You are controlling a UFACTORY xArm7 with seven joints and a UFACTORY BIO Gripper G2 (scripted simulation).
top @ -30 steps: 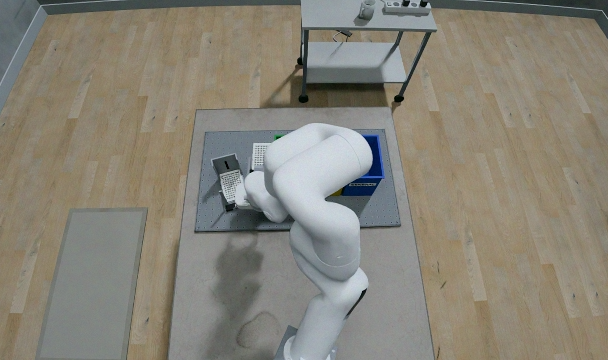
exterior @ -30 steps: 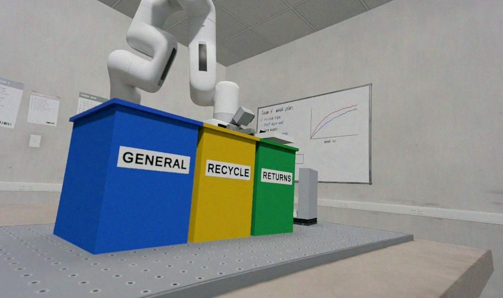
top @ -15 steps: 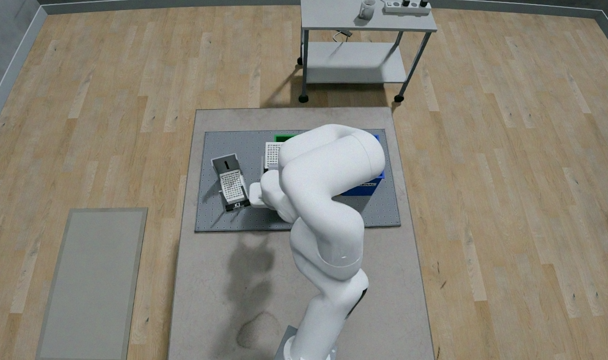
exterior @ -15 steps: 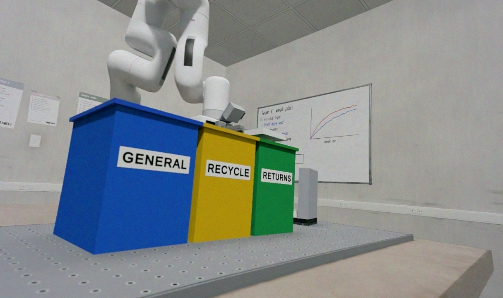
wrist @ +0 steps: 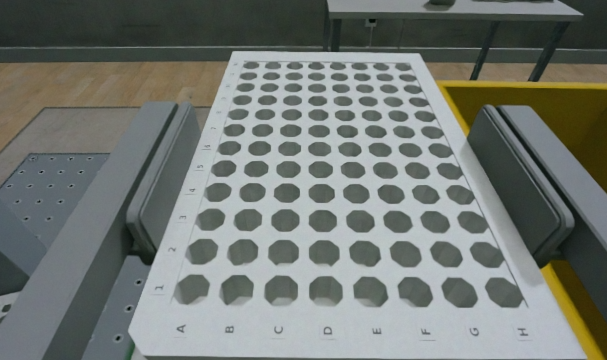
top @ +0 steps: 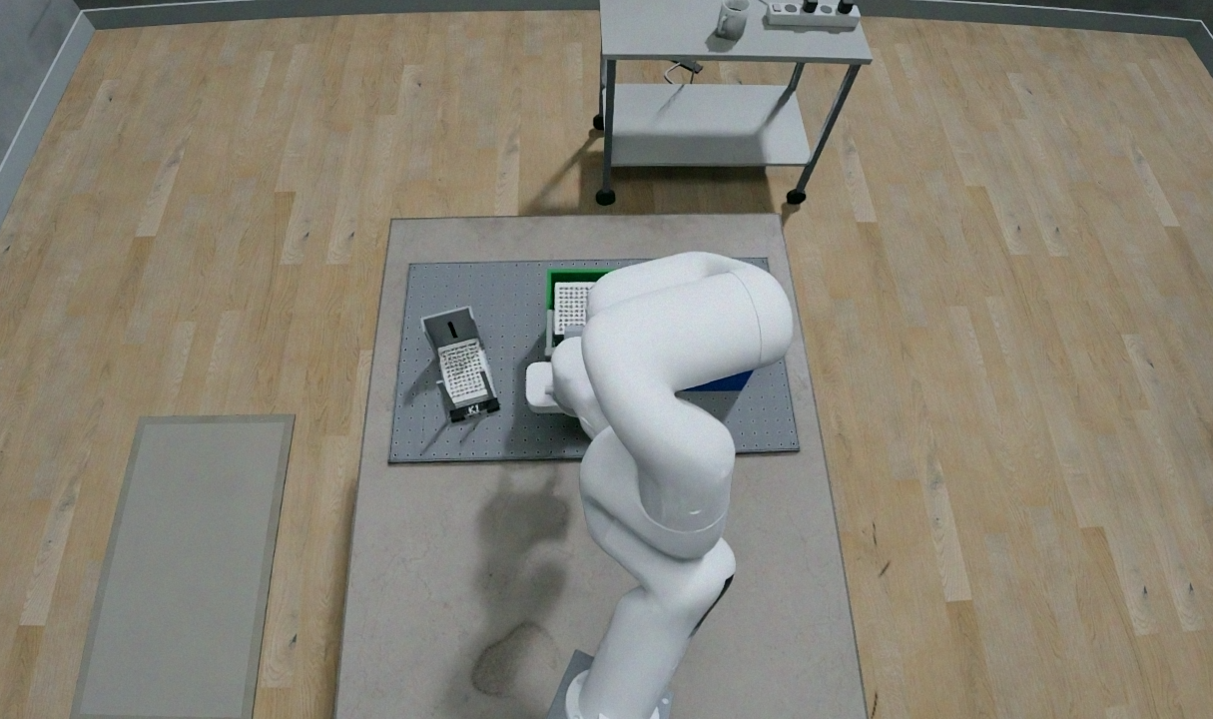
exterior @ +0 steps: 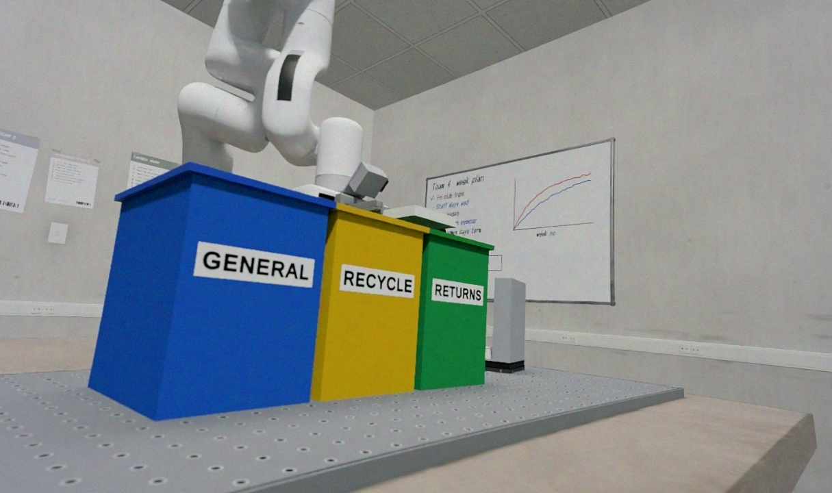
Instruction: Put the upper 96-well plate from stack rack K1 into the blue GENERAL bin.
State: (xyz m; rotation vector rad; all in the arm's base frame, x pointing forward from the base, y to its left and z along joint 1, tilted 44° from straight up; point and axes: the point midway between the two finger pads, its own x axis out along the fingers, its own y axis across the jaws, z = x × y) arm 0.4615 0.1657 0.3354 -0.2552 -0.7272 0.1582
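My hand is 70 mm short of the blue general bin, 260 mm to the left of it and 130 mm above it. The rest, counted from my hand: yellow recycle bin (60 mm ahead, 130 mm to the right, 130 mm below); then green returns bin (50 mm ahead, 130 mm below).
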